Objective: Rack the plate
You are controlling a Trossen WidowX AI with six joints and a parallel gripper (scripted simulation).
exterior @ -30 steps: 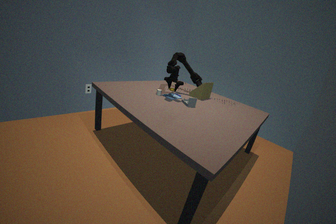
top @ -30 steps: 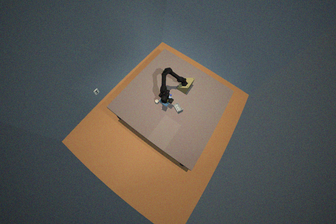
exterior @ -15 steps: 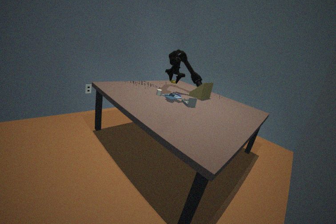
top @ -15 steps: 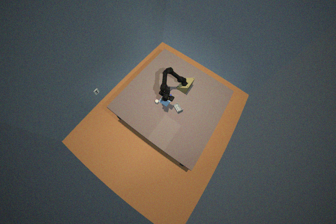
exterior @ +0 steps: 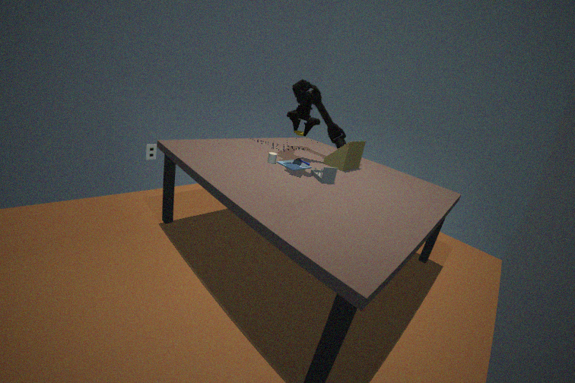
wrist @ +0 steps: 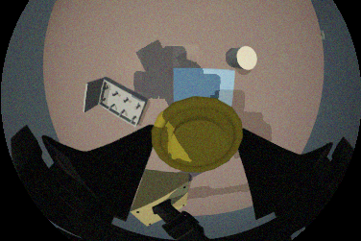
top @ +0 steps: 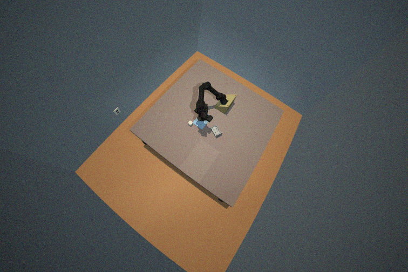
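Right now the dish rack is 170 mm to the left of my gripper tip, 160 mm below it and 40 mm behind it. Also, from my gripper tip: light blue mat: 180 mm below, 30 mm to the right, 30 mm behind; yellow plate: 10 mm above; white cup: 160 mm below, 100 mm to the right, 70 mm ahead.
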